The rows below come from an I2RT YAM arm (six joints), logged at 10 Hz.
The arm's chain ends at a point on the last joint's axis. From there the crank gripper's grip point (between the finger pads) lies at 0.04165 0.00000 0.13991 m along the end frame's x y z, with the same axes.
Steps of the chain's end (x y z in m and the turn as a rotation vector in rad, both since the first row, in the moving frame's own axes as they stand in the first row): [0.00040, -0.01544, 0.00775, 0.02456, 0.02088, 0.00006]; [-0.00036, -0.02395, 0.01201, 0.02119, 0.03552, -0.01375]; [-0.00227, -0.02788, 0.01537, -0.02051, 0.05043, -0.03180]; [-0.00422, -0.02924, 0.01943, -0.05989, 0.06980, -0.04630]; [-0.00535, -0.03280, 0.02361, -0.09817, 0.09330, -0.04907]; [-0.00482, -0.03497, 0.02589, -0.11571, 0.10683, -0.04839]
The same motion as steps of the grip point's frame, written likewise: [0.00331, -0.01886, 0.00681, 0.02456, 0.02088, 0.00006]; [0.00456, -0.02750, 0.01041, 0.02119, 0.03552, -0.01375]; [0.00475, -0.02647, 0.01308, -0.02051, 0.05043, -0.03180]; [0.00558, -0.02311, 0.01599, -0.05989, 0.06980, -0.04630]; [0.00776, -0.02166, 0.01856, -0.09817, 0.09330, -0.04907]; [0.01016, -0.02148, 0.01985, -0.11571, 0.10683, -0.04839]
